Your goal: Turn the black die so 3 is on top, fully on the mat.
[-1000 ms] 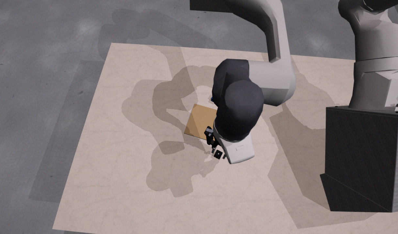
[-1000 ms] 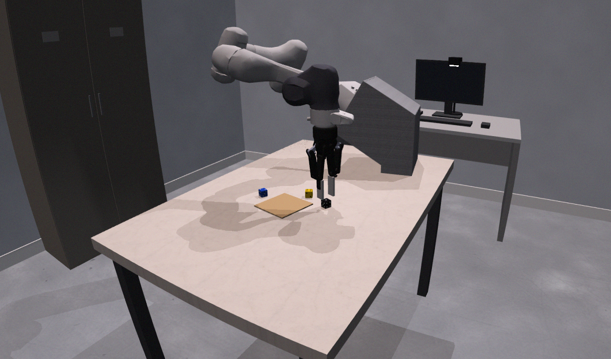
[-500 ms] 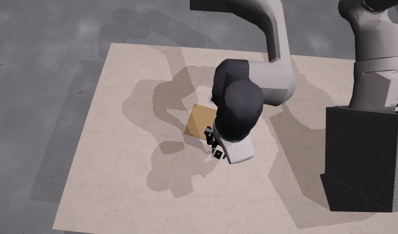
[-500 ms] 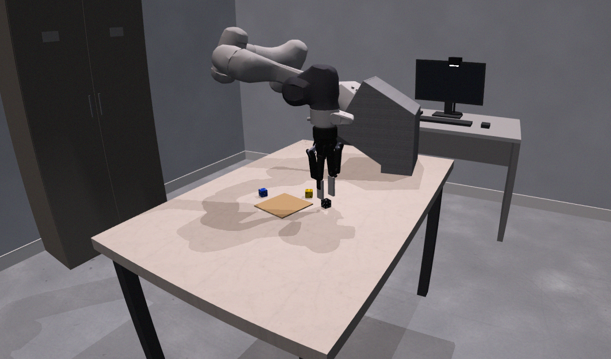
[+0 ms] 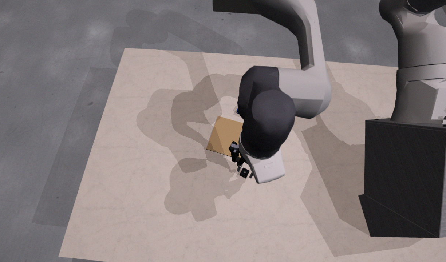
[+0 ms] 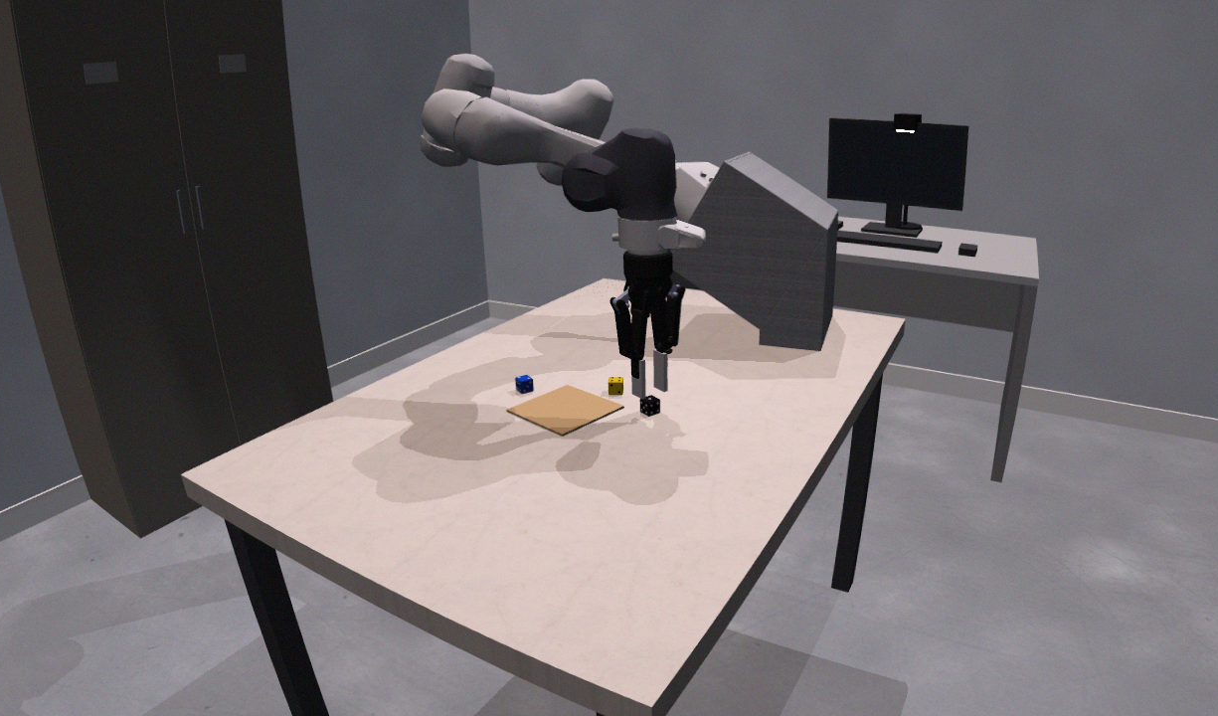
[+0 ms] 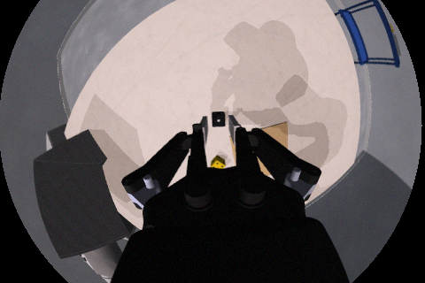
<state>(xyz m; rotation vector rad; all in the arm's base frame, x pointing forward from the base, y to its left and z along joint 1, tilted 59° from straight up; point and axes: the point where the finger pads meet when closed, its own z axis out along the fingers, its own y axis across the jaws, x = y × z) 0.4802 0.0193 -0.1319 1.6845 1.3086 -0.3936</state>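
My gripper is now 50 mm above the black die. The rest, counted from my hand: tan mat 130 mm to the right, 70 mm below, 60 mm ahead; then blue die 240 mm to the right, 50 mm below, 30 mm ahead; then yellow die 90 mm to the right, 50 mm below, 40 mm behind.
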